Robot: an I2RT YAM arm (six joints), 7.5 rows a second.
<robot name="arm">
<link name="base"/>
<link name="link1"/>
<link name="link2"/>
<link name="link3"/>
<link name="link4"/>
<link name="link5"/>
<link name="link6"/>
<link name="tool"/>
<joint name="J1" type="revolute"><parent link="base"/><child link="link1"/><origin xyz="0 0 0.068" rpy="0 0 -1.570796"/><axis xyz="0 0 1"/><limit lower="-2.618" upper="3.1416"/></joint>
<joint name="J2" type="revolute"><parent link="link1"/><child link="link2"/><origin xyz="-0.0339 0.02 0.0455" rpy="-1.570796 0 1.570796"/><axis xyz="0 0 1"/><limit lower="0" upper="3.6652"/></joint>
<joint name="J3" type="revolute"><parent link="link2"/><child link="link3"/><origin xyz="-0.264 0 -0.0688" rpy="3.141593 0 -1.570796"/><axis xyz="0 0 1"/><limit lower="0" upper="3.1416"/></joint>
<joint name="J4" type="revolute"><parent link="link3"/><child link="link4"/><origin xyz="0.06 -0.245 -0.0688" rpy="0 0 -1.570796"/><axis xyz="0 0 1"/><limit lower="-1.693" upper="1.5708"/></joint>
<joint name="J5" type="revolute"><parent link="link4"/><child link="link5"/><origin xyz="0.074 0.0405 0.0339" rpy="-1.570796 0 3.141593"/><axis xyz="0 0 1"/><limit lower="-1.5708" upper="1.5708"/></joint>
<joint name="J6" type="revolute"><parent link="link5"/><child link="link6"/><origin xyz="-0.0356 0 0.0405" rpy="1.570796 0 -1.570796"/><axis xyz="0 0 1"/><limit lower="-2.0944" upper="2.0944"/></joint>
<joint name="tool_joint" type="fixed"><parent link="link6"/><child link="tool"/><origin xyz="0 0 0" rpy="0 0 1.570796"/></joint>
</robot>
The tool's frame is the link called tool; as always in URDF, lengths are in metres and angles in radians.
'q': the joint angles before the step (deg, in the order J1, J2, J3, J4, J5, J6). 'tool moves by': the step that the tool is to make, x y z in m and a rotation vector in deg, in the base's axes. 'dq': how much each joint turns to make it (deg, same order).
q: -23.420, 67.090, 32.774, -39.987, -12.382, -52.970
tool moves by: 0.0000, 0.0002, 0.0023, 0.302, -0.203, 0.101
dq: -0.014, -0.280, 0.379, -0.596, -0.376, -0.014
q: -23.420, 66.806, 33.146, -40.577, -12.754, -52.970
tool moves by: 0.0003, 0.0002, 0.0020, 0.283, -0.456, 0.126
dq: 0.008, -0.274, 0.275, -0.242, -0.456, 0.008
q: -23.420, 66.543, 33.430, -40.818, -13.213, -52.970
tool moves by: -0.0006, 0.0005, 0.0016, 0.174, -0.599, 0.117
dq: -0.010, -0.573, -0.008, -0.087, -0.417, -0.011
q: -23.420, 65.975, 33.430, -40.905, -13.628, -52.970
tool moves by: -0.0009, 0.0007, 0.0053, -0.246, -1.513, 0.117
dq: 0.016, -1.462, 0.263, -0.235, -0.389, 0.016
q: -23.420, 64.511, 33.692, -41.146, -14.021, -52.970
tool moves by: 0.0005, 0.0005, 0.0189, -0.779, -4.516, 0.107
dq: 0.009, -3.305, 2.025, -0.803, -1.047, 0.292
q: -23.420, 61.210, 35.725, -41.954, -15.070, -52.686
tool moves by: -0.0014, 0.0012, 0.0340, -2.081, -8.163, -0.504
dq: -0.011, -5.392, 3.657, -0.441, -0.968, 1.082
